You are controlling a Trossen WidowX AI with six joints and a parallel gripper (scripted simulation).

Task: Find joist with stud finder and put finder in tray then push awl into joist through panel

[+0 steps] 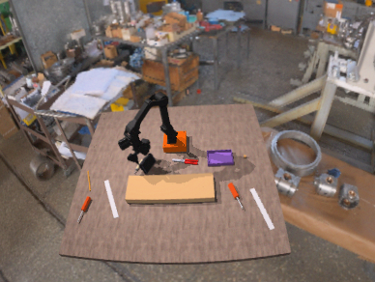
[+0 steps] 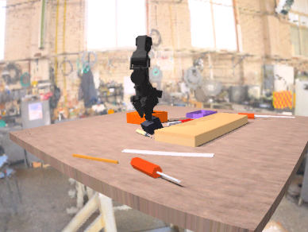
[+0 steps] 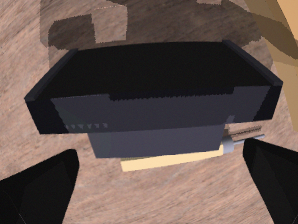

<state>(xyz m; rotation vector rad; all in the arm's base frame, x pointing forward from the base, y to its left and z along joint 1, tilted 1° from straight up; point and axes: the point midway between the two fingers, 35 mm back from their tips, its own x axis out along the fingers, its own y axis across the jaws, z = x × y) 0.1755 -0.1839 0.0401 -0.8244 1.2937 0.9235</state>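
My gripper tip is now 4 cm above the black stud finder, 1 cm to the right of it and 1 cm past it. Also, from my gripper tip: purple tray: 50 cm to the left, 5 cm below, 4 cm behind; awl: 5 cm below, 4 cm to the right, 3 cm ahead; yellow pencil: 37 cm to the right, 14 cm ahead, 6 cm below.
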